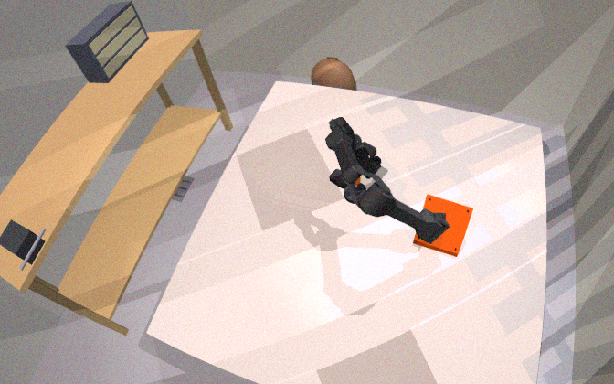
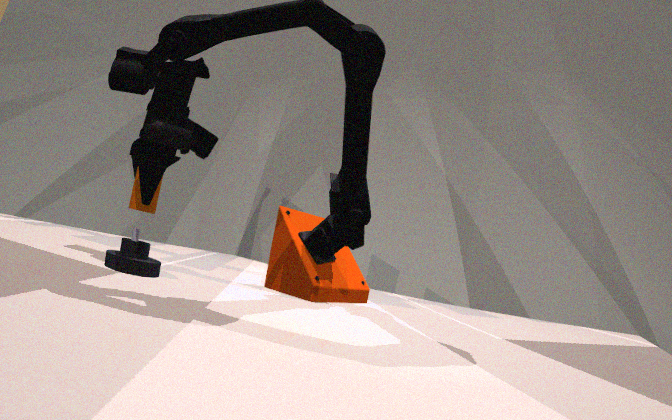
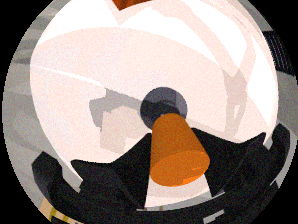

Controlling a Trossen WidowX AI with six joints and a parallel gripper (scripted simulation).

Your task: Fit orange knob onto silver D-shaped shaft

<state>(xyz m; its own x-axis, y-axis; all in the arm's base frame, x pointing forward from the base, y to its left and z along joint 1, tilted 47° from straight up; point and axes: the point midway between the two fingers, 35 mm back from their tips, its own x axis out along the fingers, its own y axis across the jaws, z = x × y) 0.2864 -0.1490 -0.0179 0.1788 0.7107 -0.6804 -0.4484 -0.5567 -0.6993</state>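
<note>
Right now the orange knob is 3 cm above my gripper tip. The rest, counted from my gripper tip: round pedestal: 6 cm below.
</note>
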